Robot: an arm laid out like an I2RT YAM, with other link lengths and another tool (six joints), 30 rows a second.
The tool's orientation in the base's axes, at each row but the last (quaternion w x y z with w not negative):
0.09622, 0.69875, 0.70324, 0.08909
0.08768, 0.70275, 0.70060, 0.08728
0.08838, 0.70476, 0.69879, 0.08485
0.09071, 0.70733, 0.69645, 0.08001
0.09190, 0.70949, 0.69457, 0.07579
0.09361, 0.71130, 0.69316, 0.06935
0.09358, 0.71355, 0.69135, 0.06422
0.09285, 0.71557, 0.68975, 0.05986
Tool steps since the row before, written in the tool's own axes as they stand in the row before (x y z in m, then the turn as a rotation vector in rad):
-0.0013, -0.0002, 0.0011, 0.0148, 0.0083, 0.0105
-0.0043, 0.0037, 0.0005, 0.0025, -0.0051, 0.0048
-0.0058, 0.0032, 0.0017, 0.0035, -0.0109, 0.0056
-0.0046, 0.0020, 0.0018, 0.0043, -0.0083, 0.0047
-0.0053, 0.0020, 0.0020, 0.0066, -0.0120, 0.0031
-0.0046, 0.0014, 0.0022, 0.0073, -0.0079, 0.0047
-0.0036, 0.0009, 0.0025, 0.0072, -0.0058, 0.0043
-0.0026, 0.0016, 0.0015, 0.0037, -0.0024, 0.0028
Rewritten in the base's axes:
0.0001, -0.0013, -0.0011, 0.0107, 0.0148, -0.0081
0.0037, -0.0043, 0.0004, -0.0038, 0.0025, -0.0059
0.0035, -0.0058, -0.0008, -0.0092, 0.0036, -0.0081
0.0023, -0.0047, -0.0012, -0.0069, 0.0043, -0.0066
0.0023, -0.0054, -0.0014, -0.0108, 0.0067, -0.0060
0.0017, -0.0047, -0.0017, -0.0064, 0.0073, -0.0066
0.0013, -0.0037, -0.0021, -0.0044, 0.0072, -0.0058
0.0018, -0.0027, -0.0010, -0.0016, 0.0036, -0.0034

